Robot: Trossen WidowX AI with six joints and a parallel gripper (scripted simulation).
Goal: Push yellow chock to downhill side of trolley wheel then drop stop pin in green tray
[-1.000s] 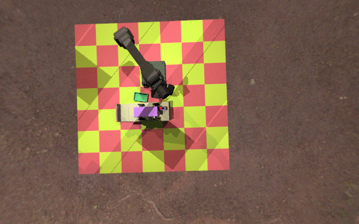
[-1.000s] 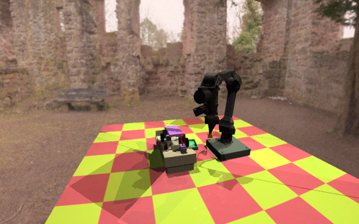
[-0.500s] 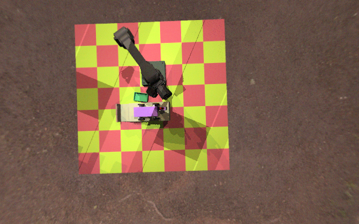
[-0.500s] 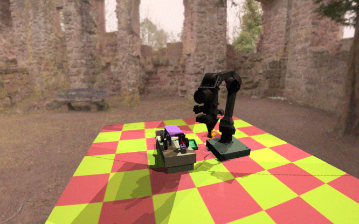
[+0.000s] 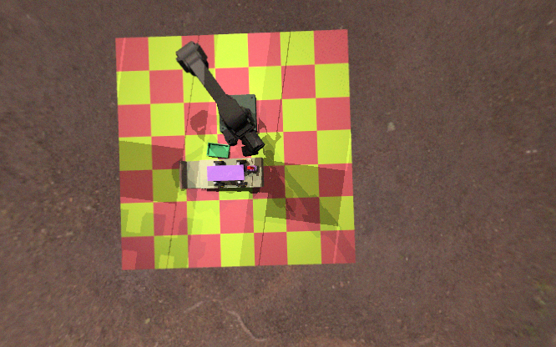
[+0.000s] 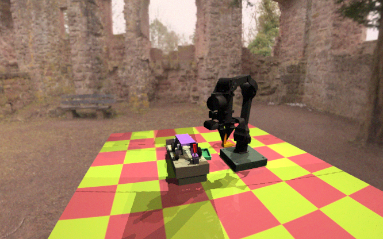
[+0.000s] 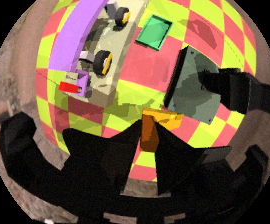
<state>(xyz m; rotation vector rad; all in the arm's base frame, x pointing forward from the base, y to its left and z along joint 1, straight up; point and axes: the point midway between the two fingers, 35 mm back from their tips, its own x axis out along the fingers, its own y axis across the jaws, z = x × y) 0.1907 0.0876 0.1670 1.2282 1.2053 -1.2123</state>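
The red-headed stop pin lies 14 cm ahead of my gripper tip, 4 cm below it and 2 cm to the right of it. Round my gripper tip: trolley: 14 cm to the right, 14 cm ahead, 6 cm below; green tray: 21 cm to the right, 18 cm below, 1 cm behind; yellow chock: 2 cm behind, 1 cm below.
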